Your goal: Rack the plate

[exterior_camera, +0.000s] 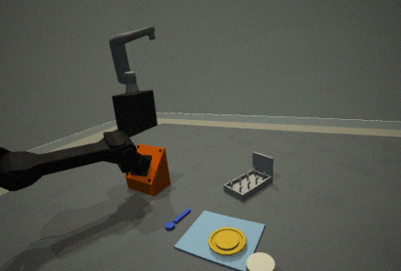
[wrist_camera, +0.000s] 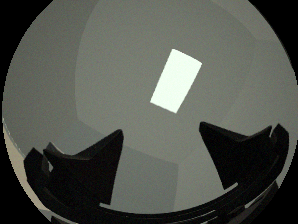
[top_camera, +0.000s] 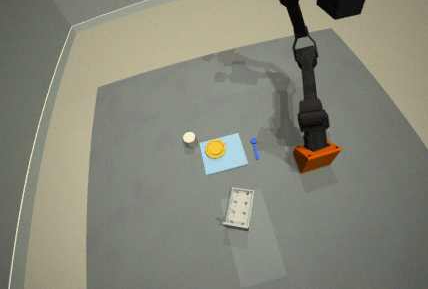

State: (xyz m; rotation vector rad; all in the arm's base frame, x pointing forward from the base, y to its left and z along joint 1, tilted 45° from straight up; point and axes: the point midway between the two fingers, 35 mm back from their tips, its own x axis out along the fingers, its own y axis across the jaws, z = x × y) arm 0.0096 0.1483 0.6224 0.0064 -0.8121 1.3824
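Now: gripper tip 64 cm above the yellow plate, 35 cm short of it and 18 cm to the right of it. Also, from my gripper tip: white cup 63 cm below, 43 cm ahead, 12 cm to the left; then blue spoon 65 cm below, 22 cm to the left, 22 cm ahead; then light blue mat 65 cm below, 33 cm ahead, 20 cm to the left.
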